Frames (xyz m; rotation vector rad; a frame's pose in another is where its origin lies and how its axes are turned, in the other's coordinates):
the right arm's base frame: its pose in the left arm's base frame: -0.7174 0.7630 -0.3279 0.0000 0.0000 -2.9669
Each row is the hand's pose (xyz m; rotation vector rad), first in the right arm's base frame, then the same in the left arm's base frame.
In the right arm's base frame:
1: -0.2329 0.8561 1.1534 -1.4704 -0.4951 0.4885
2: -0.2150 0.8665 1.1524 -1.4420 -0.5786 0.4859
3: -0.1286 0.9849 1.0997 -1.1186 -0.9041 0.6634
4: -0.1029 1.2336 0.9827 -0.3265 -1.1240 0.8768
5: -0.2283 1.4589 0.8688 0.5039 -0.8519 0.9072
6: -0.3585 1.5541 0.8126 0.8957 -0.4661 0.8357
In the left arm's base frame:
1: -0.3392 -0.0396 0.8255 -0.7453 1.7049 -1.7867
2: -0.3551 -0.0529 0.8245 -0.8425 1.6630 -1.7868
3: -0.4196 -0.1846 0.7718 -1.1573 1.2005 -1.7384
4: -0.4017 -0.4339 0.6548 -1.2884 0.2549 -1.7363
5: -0.2390 -0.6340 0.5409 -0.9067 -0.6494 -1.8080
6: -0.0942 -0.7051 0.4847 -0.4427 -1.0696 -1.8638

